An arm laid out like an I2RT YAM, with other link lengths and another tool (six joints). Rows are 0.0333 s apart.
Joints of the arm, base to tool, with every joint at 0 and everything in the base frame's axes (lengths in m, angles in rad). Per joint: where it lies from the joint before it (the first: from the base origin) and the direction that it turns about. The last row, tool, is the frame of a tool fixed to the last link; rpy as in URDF.
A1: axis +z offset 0 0 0.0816
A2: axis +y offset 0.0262 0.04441 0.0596
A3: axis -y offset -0.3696 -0.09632 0
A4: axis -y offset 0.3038 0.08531 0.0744
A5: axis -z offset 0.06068 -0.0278 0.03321
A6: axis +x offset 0.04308 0 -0.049
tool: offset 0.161 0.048 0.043 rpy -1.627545 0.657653 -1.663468
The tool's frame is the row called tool.
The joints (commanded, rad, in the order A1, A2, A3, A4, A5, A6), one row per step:
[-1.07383 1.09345 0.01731 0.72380 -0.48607 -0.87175]
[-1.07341 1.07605 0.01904 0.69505 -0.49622 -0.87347]
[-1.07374 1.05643 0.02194 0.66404 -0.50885 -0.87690]
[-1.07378 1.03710 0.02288 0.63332 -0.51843 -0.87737]
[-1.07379 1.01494 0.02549 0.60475 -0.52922 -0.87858]
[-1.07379 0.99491 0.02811 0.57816 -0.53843 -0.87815]
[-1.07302 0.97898 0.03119 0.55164 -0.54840 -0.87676]
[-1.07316 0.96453 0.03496 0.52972 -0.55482 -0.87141]
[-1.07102 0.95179 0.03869 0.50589 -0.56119 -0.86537]
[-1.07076 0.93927 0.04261 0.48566 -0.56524 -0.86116]
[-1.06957 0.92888 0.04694 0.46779 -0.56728 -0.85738]
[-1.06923 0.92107 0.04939 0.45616 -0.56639 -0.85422]
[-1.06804 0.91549 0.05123 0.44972 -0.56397 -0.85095]
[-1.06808 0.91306 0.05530 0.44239 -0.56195 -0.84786]
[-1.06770 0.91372 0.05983 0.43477 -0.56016 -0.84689]
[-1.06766 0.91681 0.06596 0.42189 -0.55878 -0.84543]
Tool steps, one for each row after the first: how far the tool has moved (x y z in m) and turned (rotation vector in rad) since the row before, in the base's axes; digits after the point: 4 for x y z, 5 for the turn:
[-0.0004 0.0041 -0.0003 0.00876 0.00233 0.01046]
[-0.0003 0.0043 0.0003 0.00683 0.00175 0.01254]
[-0.0008 0.0043 -0.0005 0.01048 0.00212 0.00902]
[-0.0004 0.0039 0.0012 0.00427 -0.00117 0.01039]
[-0.0004 0.0035 0.0011 0.00548 -0.00137 0.00839]
[-0.0002 0.0037 0.0006 0.00958 -0.00039 0.00953]
[-0.0001 0.0021 0.0014 0.00891 -0.00277 0.00401]
[0.0000 0.0029 0.0008 0.01272 -0.00129 0.00599]
[-0.0002 0.0017 0.0012 0.00764 -0.00139 0.00256]
[0.0000 0.0012 0.0012 0.00634 -0.00080 0.00178]
[-0.0002 0.0003 0.0007 0.00369 -0.00035 -0.00155]
[0.0000 -0.0001 0.0008 0.00142 -0.00099 -0.00214]
[0.0001 -0.0008 0.0010 0.00293 -0.00019 -0.00294]
[0.0002 -0.0007 0.0004 0.00375 0.00203 -0.00159]
[0.0002 -0.0007 -0.0002 0.00957 0.00463 -0.00173]

